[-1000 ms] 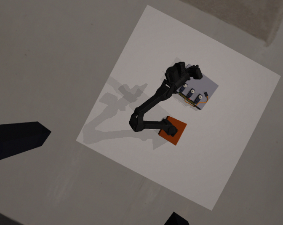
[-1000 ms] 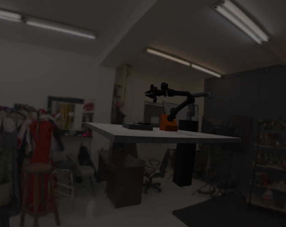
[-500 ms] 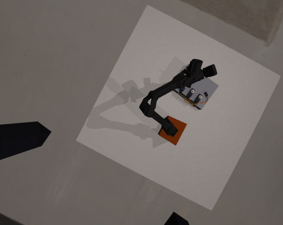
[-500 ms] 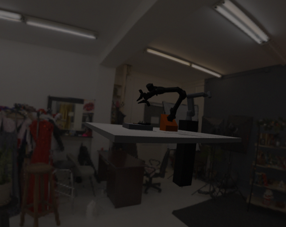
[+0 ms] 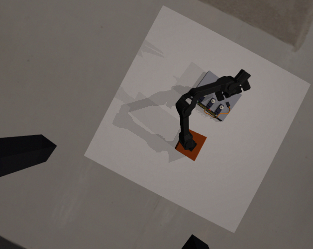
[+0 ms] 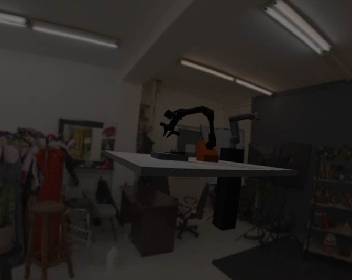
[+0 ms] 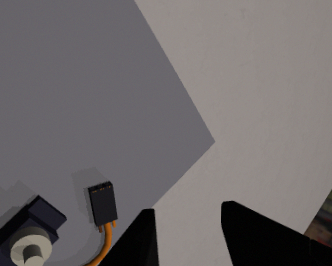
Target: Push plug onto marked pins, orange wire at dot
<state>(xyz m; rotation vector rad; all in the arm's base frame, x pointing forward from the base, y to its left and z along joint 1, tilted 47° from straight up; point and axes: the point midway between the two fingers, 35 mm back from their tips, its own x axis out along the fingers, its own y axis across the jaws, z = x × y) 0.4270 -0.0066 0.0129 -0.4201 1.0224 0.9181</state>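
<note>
My gripper tip is 15 cm past the red band, 3 cm to the right of it and 10 cm above it. The rest, counted from my gripper tip: white dot 15 cm behind, 2 cm to the left, 10 cm below; then grey printed holder 1 cm ahead, 4 cm to the left, 15 cm below; then black pin strip 15 cm behind, 5 cm to the left, 12 cm below.
</note>
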